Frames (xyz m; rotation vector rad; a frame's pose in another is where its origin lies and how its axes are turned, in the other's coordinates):
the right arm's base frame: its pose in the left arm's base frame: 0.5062 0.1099 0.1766 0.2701 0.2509 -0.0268
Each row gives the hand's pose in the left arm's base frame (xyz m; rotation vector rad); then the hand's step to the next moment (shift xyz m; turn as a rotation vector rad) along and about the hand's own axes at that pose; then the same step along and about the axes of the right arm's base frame.
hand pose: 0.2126 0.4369 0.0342 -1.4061 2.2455 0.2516
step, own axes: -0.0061 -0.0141 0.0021 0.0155 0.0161 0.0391
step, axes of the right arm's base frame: 0.0142 0.0008 0.0062 0.0028 -0.0017 -0.0449
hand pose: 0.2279 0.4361 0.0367 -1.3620 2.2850 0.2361
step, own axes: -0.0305 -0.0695 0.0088 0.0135 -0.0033 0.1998
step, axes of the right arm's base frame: 0.0694 0.0010 0.0320 0.1017 0.0165 -0.1717
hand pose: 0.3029 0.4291 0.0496 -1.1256 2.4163 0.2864
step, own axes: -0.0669 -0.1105 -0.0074 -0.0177 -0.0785 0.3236
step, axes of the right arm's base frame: 0.1060 -0.0106 0.0735 0.2354 0.0167 -0.2355
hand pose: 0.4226 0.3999 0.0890 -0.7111 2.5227 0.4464
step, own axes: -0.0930 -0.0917 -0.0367 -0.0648 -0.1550 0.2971
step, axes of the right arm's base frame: 0.0883 -0.0279 0.0991 0.2931 -0.0231 -0.1733
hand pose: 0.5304 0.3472 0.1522 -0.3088 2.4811 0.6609
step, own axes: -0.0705 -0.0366 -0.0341 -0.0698 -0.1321 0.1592
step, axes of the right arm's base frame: 0.0408 -0.0254 0.0718 0.2011 -0.0472 -0.0708
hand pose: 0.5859 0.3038 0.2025 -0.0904 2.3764 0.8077
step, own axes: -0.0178 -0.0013 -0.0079 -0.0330 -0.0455 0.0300
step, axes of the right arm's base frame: 0.0064 -0.0032 0.0182 0.0581 -0.0260 -0.0025
